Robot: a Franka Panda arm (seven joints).
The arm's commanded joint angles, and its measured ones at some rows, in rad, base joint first. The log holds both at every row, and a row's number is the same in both.
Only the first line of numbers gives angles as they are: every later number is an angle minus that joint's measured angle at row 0.
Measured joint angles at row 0:
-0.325 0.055 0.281 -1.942 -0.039 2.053 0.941
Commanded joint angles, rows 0 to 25:
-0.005 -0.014 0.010 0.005 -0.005 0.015 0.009
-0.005 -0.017 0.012 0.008 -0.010 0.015 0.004
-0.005 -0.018 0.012 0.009 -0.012 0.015 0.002
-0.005 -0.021 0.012 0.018 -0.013 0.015 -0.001
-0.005 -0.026 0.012 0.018 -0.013 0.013 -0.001
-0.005 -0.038 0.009 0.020 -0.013 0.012 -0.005
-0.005 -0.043 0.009 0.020 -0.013 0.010 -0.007
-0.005 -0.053 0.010 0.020 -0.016 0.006 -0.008
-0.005 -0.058 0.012 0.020 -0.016 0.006 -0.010
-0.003 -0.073 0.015 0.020 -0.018 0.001 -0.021
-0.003 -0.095 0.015 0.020 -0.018 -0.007 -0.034
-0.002 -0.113 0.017 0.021 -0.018 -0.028 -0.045
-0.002 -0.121 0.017 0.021 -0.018 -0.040 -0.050
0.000 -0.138 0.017 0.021 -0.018 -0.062 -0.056
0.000 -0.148 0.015 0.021 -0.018 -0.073 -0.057
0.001 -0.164 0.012 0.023 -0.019 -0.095 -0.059
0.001 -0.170 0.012 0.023 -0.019 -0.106 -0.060
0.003 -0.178 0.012 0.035 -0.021 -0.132 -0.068
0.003 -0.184 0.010 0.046 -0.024 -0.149 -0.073
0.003 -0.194 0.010 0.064 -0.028 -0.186 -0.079
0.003 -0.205 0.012 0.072 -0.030 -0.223 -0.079
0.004 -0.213 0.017 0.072 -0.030 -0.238 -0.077
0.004 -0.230 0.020 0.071 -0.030 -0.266 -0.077
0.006 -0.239 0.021 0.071 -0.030 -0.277 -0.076
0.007 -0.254 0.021 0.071 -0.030 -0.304 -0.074
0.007 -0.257 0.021 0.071 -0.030 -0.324 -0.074
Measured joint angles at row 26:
0.007 -0.216 0.011 0.065 -0.012 -0.240 -0.064
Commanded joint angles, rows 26 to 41:
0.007 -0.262 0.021 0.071 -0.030 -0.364 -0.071
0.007 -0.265 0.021 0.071 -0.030 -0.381 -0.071
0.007 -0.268 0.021 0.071 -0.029 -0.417 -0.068
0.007 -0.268 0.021 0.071 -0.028 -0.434 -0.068
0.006 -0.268 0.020 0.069 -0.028 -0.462 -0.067
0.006 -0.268 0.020 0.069 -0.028 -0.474 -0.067
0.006 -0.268 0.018 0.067 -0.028 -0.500 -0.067
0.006 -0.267 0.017 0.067 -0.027 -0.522 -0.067
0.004 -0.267 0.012 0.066 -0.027 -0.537 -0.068
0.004 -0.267 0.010 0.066 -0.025 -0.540 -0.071
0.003 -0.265 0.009 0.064 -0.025 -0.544 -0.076
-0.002 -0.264 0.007 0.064 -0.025 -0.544 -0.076
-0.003 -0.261 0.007 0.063 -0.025 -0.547 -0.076
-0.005 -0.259 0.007 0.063 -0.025 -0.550 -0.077
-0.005 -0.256 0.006 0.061 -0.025 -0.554 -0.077
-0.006 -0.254 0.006 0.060 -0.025 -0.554 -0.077
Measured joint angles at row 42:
0.003 -0.258 0.003 0.060 -0.013 -0.529 -0.064
